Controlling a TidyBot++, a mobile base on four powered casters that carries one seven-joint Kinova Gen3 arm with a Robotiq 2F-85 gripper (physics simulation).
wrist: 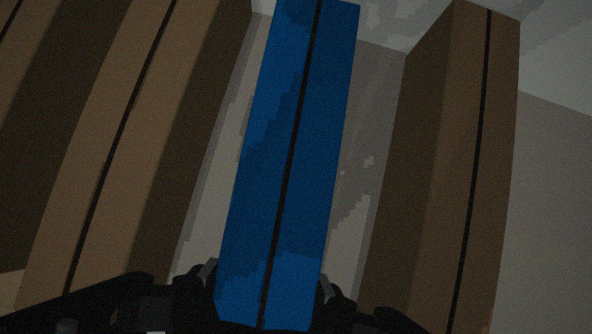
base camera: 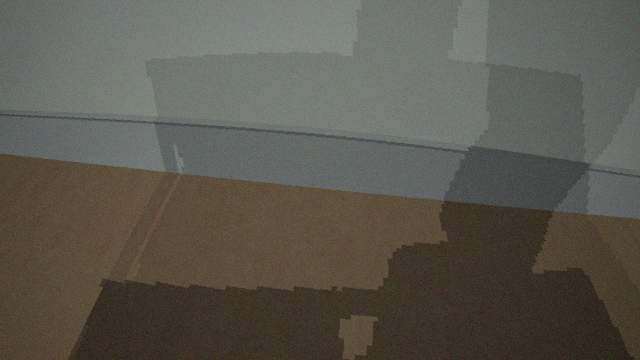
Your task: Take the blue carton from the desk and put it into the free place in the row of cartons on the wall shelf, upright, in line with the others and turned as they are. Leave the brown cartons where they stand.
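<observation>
The blue carton point(wrist: 287, 165) with a dark line down its face stands between the fingers in the wrist view. My gripper point(wrist: 265, 282) is shut on its lower part. The carton is in the gap of the row, with brown cartons on both sides: one point(wrist: 120, 140) on the left and one point(wrist: 460, 165) on the right. A strip of grey wall shows on each side of the blue carton, so it looks apart from both neighbours. The carton's bottom end, and whether it touches the shelf, are hidden. The cartons and gripper do not show in the base view.
Another brown carton point(wrist: 20, 65) stands at the far left of the wrist view. A grey wall point(wrist: 555, 200) is behind the row and to its right. The base view shows the wall point(base camera: 75, 60) and brown floor point(base camera: 280, 235) with shadows of the arm and furniture.
</observation>
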